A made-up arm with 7 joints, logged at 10 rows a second.
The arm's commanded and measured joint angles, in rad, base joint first. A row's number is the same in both.
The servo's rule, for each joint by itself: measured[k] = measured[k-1] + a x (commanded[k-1-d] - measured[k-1]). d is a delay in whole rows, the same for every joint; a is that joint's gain. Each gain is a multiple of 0.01, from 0.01 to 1. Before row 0 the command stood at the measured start. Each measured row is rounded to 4 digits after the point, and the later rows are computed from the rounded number. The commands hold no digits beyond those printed.
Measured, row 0:
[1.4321, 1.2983, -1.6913, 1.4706, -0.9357, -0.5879, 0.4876]
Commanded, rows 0 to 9:
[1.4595, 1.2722, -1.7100, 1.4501, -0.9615, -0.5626, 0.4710]
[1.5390, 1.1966, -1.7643, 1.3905, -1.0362, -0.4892, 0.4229]
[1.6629, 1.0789, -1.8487, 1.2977, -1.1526, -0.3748, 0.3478]
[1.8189, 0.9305, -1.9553, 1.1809, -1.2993, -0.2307, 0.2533]
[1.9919, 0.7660, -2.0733, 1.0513, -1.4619, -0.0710, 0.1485]
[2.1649, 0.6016, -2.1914, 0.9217, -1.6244, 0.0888, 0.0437]
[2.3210, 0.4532, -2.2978, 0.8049, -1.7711, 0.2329, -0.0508]
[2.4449, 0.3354, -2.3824, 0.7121, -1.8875, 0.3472, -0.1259]
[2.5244, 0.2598, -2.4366, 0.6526, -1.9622, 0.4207, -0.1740]
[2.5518, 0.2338, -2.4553, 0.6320, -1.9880, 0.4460, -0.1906]
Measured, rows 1 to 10:
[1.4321, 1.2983, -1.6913, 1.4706, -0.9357, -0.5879, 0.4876]
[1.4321, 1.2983, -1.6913, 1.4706, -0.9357, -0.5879, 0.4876]
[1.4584, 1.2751, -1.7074, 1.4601, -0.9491, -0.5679, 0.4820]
[1.5358, 1.2052, -1.7563, 1.4246, -0.9944, -0.5057, 0.4619]
[1.6578, 1.0928, -1.8358, 1.3599, -1.0767, -0.4023, 0.4231]
[1.8125, 0.9484, -1.9386, 1.2686, -1.1925, -0.2667, 0.3654]
[1.9847, 0.7861, -2.0544, 1.1578, -1.3326, -0.1121, 0.2917]
[2.1577, 0.6219, -2.1722, 1.0374, -1.4843, 0.0466, 0.2074]
[2.3145, 0.4718, -2.2802, 0.9188, -1.6334, 0.1938, 0.1196]
[2.4397, 0.3504, -2.3681, 0.8134, -1.7655, 0.3150, 0.0361]
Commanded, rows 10 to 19:
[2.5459, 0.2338, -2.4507, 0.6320, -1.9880, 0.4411, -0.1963]
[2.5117, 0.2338, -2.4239, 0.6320, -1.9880, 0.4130, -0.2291]
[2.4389, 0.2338, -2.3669, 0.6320, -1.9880, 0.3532, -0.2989]
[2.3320, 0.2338, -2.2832, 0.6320, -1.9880, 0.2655, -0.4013]
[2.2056, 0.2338, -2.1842, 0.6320, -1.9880, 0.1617, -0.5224]
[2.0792, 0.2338, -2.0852, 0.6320, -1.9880, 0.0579, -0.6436]
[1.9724, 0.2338, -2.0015, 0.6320, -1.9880, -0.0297, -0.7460]
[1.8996, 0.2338, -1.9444, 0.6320, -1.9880, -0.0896, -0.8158]
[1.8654, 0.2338, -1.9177, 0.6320, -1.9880, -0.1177, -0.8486]
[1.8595, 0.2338, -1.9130, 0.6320, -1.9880, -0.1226, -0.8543]
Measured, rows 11 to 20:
[2.5210, 0.2698, -2.4270, 0.7314, -1.8678, 0.3985, -0.0353]
[2.5506, 0.2378, -2.4513, 0.6807, -1.9303, 0.4360, -0.0881]
[2.5461, 0.2342, -2.4508, 0.6559, -1.9603, 0.4400, -0.1249]
[2.5131, 0.2338, -2.4277, 0.6437, -1.9747, 0.4187, -0.1603]
[2.4419, 0.2338, -2.3754, 0.6377, -1.9816, 0.3670, -0.2074]
[2.3364, 0.2338, -2.2961, 0.6348, -1.9849, 0.2868, -0.2733]
[2.2108, 0.2338, -2.1999, 0.6334, -1.9865, 0.1880, -0.3580]
[2.0845, 0.2338, -2.1013, 0.6327, -1.9873, 0.0852, -0.4551]
[1.9769, 0.2338, -2.0155, 0.6323, -1.9877, -0.0056, -0.5540]
[1.9027, 0.2338, -1.9544, 0.6321, -1.9879, -0.0720, -0.6430]

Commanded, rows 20 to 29:
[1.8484, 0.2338, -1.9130, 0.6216, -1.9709, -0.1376, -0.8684]
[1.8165, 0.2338, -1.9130, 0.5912, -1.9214, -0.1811, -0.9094]
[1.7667, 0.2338, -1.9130, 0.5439, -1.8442, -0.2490, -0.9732]
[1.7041, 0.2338, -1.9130, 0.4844, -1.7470, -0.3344, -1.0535]
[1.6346, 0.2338, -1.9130, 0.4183, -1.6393, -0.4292, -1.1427]
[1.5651, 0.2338, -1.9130, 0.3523, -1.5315, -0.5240, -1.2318]
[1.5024, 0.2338, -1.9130, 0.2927, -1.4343, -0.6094, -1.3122]
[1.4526, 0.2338, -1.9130, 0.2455, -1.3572, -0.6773, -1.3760]
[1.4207, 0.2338, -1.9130, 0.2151, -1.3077, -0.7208, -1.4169]
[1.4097, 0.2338, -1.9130, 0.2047, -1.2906, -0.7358, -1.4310]
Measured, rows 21 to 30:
[1.8669, 0.2338, -1.9228, 0.6320, -1.9880, -0.1081, -0.7129]
[1.8598, 0.2338, -1.9144, 0.6320, -1.9880, -0.1196, -0.7610]
[1.8489, 0.2338, -1.9132, 0.6267, -1.9791, -0.1338, -0.7975]
[1.8178, 0.2338, -1.9130, 0.6086, -1.9491, -0.1712, -0.8355]
[1.7687, 0.2338, -1.9130, 0.5756, -1.8946, -0.2327, -0.8823]
[1.7067, 0.2338, -1.9130, 0.5291, -1.8178, -0.3130, -0.9405]
[1.6375, 0.2338, -1.9130, 0.4726, -1.7250, -0.4048, -1.0092]
[1.5680, 0.2338, -1.9130, 0.4112, -1.6244, -0.4990, -1.0849]
[1.5050, 0.2338, -1.9130, 0.3508, -1.5255, -0.5862, -1.1622]
[1.4547, 0.2338, -1.9130, 0.2971, -1.4380, -0.6582, -1.2349]

